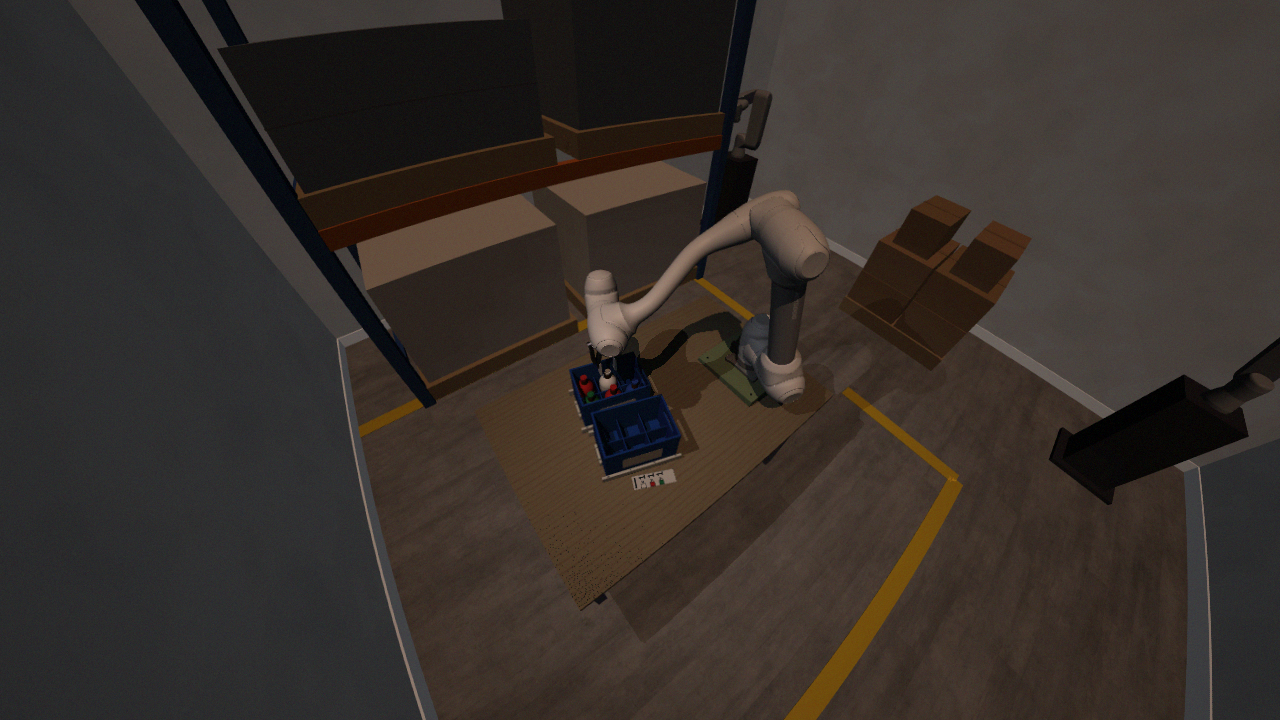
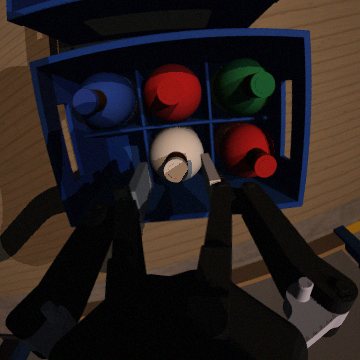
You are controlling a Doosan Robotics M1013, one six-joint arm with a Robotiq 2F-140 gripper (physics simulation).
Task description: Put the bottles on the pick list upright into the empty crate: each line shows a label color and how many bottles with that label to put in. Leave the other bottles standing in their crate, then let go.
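Frame: origin at the arm's base, x back, y left, z down, level; millimetres.
Where they show: gripper, between the fingertips: (image 1: pixel 607 370) (image 2: pixel 174 169); arm's base, origin of its link: (image 1: pixel 751 361).
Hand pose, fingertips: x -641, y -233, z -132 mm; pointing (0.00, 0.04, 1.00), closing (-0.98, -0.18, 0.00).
Note:
Things, the pixels of their centre, and the offset from my fingertips. "*": a spot on its surface instead. Level surfaces: height alone.
- white bottle, middle of its body: (image 2: pixel 176 152) (image 1: pixel 608 382) dx +1, dy -4, dz +87 mm
- source crate, a spot on its surface: (image 2: pixel 306 100) * dx -147, dy +29, dz -3 mm
- blue bottle, middle of its body: (image 2: pixel 107 99) (image 1: pixel 634 392) dx +65, dy +96, dz +87 mm
- second red bottle, middle of its body: (image 2: pixel 172 93) (image 1: pixel 613 398) dx -20, dy +74, dz +87 mm
- green bottle, middle of its body: (image 2: pixel 241 87) (image 1: pixel 592 405) dx -110, dy +55, dz +87 mm
- pick list, a spot on its surface: (image 1: pixel 667 477) * dx -17, dy +436, dz +171 mm
- wooden table, height of its surface: dz +173 mm
My gripper (image 1: pixel 606 365) (image 2: pixel 174 169) is partly open, with its fingers on either side of the cap of the white bottle (image 1: pixel 607 383) (image 2: pixel 175 142), holding nothing. That bottle stands in the source crate (image 1: pixel 586 411) (image 2: pixel 306 100). Beside it are a red bottle (image 2: pixel 242 150) and an empty compartment. The other row holds a blue bottle (image 2: pixel 114 106), a second red bottle (image 2: pixel 181 102) and a green bottle (image 1: pixel 590 396) (image 2: pixel 235 95). The empty crate (image 1: pixel 608 462) (image 2: pixel 240 14) stands beside the source crate. The pick list (image 1: pixel 667 477) lies near it; its text is too small to read.
Both crates stand on the wooden table (image 1: pixel 554 501). A green plate (image 1: pixel 729 374) lies near the arm's base. A rack with an orange beam (image 1: pixel 447 207) and large boxes stands behind the table. Stacked cartons (image 1: pixel 904 268) stand to the right.

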